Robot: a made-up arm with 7 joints.
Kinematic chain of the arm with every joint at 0, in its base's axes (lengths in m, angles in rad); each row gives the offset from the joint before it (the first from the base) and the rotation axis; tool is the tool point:
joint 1: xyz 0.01 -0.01 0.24 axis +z
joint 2: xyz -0.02 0 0.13 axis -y
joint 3: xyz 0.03 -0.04 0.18 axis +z
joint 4: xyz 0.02 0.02 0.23 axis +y
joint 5: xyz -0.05 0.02 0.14 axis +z
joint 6: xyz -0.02 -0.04 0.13 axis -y
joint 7: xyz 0 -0.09 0.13 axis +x
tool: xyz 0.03 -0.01 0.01
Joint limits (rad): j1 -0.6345..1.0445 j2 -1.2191..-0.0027 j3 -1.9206..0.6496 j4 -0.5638..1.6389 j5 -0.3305..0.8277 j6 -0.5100..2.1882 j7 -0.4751..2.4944
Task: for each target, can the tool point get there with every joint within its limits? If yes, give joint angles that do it. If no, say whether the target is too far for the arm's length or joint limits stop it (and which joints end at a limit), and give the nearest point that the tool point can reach.
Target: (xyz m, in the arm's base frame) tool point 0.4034 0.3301 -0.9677
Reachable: no: too far | nearest point 0.3598 0.2924 0.0493 | short by 1.019 m
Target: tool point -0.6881 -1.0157 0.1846
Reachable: no: too far | nearest point -0.0100 -0.5768 0.4001 | short by 0.836 m
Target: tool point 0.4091 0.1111 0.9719
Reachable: yes | joints -0.1392 -0.6348 -1.6257 -0.0278 -0.1378 1.4454 0.0366
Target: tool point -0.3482 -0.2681 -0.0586
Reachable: no: joint limits stop it (at a limit: joint 1, joint 2, joint 4, joint 5, joint 6) | nearest point 0.0884 -0.4804 0.1984 | short by 0.549 m
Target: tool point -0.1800 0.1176 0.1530
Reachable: no: joint limits stop it (at a limit: joint 1, joint 2, joint 3, joint 4, joint 5, joint 6) | nearest point 0.0249 0.3981 0.1478 | short by 0.347 m
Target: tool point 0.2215 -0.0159 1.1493
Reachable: yes | joints 0.3629 -0.3570 -0.8337 -0.0822 0.1830 0.0853 1.0118
